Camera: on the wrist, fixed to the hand. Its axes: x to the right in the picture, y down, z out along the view.
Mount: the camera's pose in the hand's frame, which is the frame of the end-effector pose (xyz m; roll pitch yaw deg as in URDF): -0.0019 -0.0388 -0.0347 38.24 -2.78 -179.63
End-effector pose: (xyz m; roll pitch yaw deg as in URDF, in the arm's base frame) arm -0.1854 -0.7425 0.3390 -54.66 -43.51 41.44
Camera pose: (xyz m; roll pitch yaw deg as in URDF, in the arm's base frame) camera -0.1588 -0.7867 0.3461 91.05 41.57 -141.31
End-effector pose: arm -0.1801 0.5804 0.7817 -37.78 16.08 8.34
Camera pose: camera -0.1754 0.5286 0.7787 76.47 -18.50 -173.15
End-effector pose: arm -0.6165 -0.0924 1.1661 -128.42 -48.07 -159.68
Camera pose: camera -0.5801 -0.0757 1.1994 163.88 49.45 16.62
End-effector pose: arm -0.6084 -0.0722 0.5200 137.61 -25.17 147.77
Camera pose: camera -0.6349 -0.1170 0.5187 -98.56 27.46 -30.43
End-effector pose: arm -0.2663 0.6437 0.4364 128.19 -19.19 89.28
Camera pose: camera -0.3175 0.6455 0.4272 -89.22 21.19 -88.62
